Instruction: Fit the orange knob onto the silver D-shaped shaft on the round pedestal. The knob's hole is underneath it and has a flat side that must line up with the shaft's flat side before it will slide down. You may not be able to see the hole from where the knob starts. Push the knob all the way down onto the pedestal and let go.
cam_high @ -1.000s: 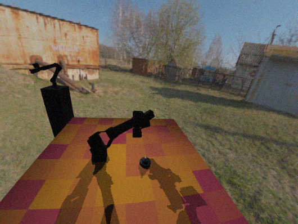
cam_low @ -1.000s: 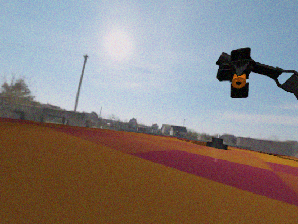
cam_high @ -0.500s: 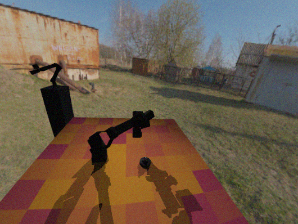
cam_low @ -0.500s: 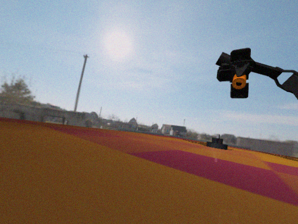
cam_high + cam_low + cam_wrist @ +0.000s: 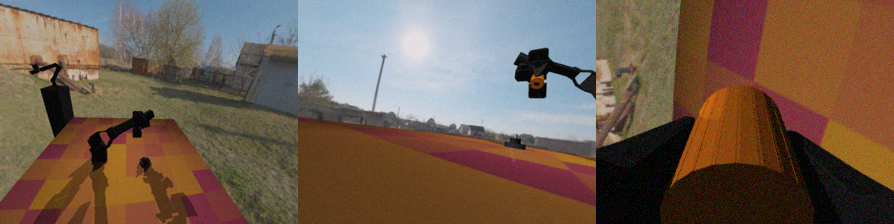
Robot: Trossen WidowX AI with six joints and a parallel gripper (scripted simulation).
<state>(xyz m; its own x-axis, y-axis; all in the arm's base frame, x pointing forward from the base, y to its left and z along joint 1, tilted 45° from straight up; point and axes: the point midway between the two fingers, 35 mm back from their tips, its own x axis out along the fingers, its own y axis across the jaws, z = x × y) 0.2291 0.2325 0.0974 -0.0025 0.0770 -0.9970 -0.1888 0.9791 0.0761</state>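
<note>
My gripper tip is 21 cm above the round dark pedestal, 15 cm to the left of it and 9 cm short of it. The rest, counted from my gripper tip: orange knob 3 cm to the right, 2 cm above.
</note>
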